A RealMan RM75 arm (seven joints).
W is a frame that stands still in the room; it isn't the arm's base.
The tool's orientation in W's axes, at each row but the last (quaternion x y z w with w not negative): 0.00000, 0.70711, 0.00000, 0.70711; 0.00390, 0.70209, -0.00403, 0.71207; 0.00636, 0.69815, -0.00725, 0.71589; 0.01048, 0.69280, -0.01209, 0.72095; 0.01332, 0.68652, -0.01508, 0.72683; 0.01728, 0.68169, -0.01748, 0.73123; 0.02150, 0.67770, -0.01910, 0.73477; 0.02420, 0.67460, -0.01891, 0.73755; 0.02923, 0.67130, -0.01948, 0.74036; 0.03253, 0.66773, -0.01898, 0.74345; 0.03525, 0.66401, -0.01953, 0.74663; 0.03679, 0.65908, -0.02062, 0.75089; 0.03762, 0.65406, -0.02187, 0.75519
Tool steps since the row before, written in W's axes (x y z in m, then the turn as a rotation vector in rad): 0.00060, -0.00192, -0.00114, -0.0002, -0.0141, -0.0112; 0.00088, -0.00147, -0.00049, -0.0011, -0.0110, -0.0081; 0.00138, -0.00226, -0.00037, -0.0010, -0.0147, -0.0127; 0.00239, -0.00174, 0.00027, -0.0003, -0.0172, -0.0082; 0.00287, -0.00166, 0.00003, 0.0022, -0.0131, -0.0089; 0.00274, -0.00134, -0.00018, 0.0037, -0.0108, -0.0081; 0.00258, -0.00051, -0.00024, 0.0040, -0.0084, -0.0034; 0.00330, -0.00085, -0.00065, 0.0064, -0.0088, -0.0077; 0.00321, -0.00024, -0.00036, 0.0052, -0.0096, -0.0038; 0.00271, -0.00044, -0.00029, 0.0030, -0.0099, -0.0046; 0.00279, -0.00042, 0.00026, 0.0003, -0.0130, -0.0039; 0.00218, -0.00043, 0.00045, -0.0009, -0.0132, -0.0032; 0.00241, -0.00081, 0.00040, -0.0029, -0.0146, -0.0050
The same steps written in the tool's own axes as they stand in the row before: 0.00114, -0.00192, 0.00060, 0.0112, -0.0141, -0.0002; 0.00050, -0.00146, 0.00089, 0.0081, -0.0110, -0.0011; 0.00041, -0.00223, 0.00141, 0.0127, -0.0147, -0.0010; -0.00017, -0.00166, 0.00245, 0.0082, -0.0172, -0.0001; 0.00014, -0.00154, 0.00293, 0.0091, -0.0130, 0.0022; 0.00037, -0.00120, 0.00278, 0.0084, -0.0106, 0.0036; 0.00045, -0.00036, 0.00258, 0.0037, -0.0082, 0.0042; 0.00094, -0.00066, 0.00328, 0.0082, -0.0085, 0.0062; 0.00067, -0.00003, 0.00317, 0.0042, -0.0093, 0.0055; 0.00057, -0.00025, 0.00269, 0.0047, -0.0098, 0.0032; 0.00006, -0.00020, 0.00283, 0.0037, -0.0130, 0.0009; -0.00017, -0.00024, 0.00225, 0.0028, -0.0133, -0.0002; -0.00006, -0.00060, 0.00250, 0.0043, -0.0149, -0.0023
